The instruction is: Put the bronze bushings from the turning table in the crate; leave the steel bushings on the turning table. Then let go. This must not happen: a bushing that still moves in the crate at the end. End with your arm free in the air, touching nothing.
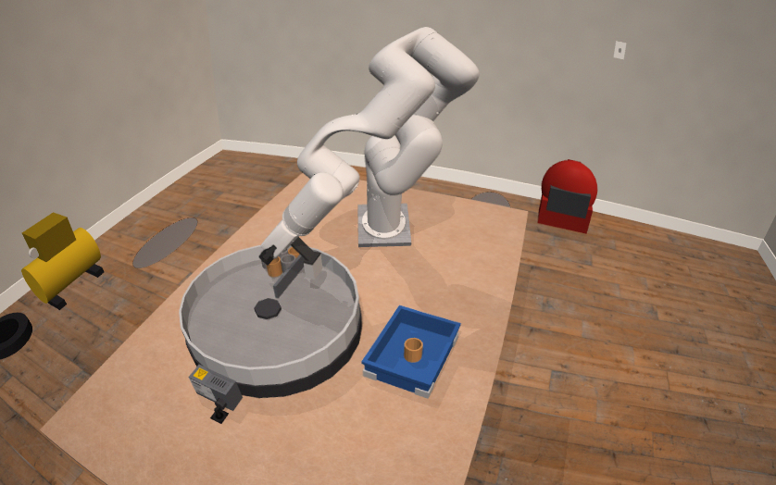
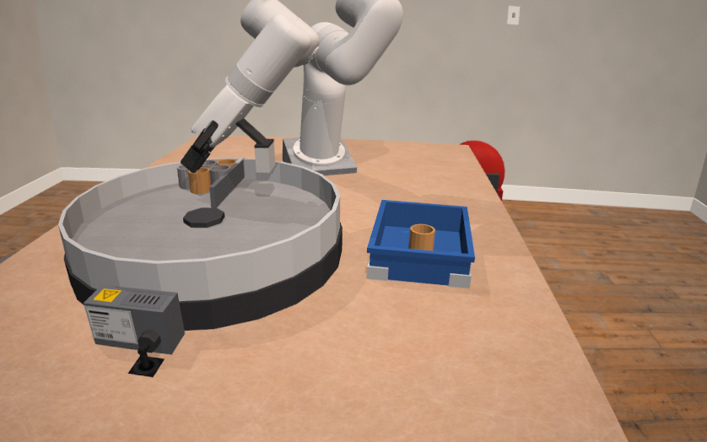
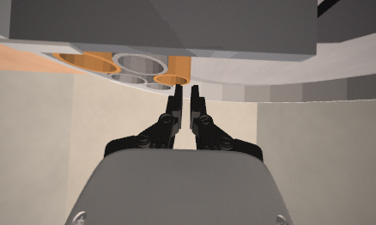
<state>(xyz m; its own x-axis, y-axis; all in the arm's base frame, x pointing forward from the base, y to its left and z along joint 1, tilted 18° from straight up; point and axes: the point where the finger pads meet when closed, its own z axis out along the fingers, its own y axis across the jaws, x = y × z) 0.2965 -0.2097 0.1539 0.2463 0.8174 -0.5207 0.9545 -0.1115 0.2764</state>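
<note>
Now: hand 380 mm to the right of the blue crate, 110 mm short of it and 100 mm above it. Round my hand: turning table 120 mm ahead, 70 mm below, 40 mm to the left.
</note>
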